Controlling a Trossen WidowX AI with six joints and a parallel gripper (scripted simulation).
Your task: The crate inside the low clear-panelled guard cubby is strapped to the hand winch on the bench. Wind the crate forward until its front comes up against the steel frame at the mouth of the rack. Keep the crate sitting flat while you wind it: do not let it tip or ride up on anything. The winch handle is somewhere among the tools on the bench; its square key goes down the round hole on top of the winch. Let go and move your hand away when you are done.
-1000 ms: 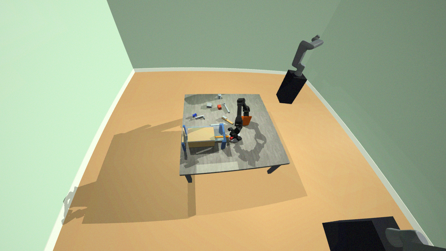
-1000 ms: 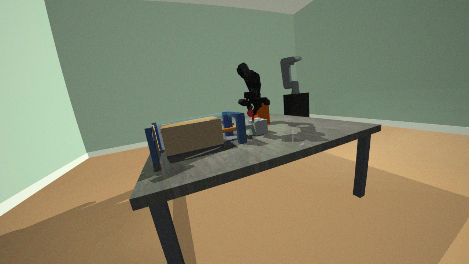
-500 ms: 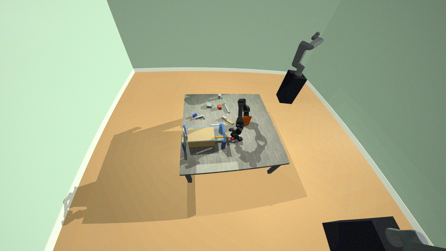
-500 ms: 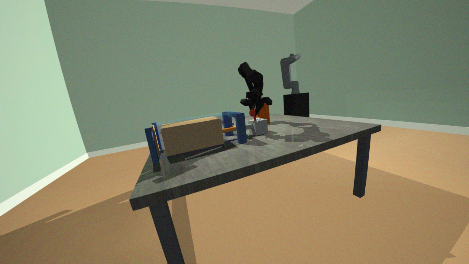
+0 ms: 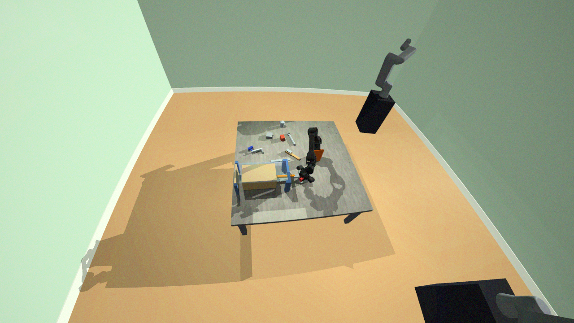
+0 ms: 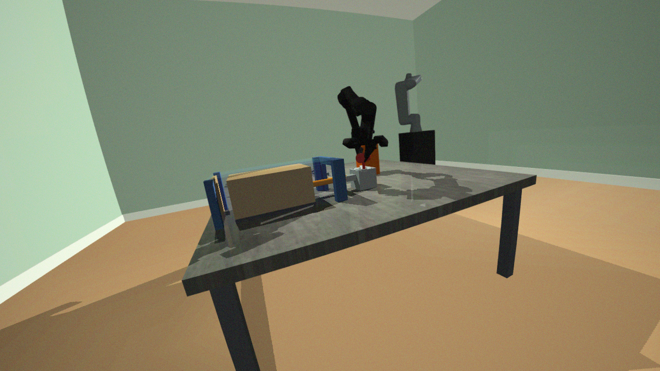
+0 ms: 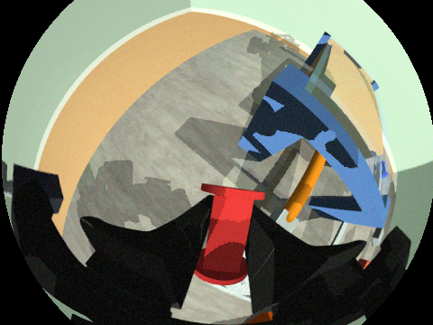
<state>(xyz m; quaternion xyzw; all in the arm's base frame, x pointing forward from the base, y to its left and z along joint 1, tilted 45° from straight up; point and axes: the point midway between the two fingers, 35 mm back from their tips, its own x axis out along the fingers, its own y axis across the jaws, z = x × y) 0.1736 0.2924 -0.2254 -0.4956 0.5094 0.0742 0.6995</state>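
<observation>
Right now my gripper tip is 120 mm to the left of the grey winch, 100 mm above it and 60 mm past it. From my gripper tip the other things lie so: tan-handled tool (400 mm to the right, 120 mm below, 50 mm ahead); red knob (10 mm to the right, 10 mm behind); grey bar (320 mm to the right, 180 mm ahead, 130 mm below).
</observation>
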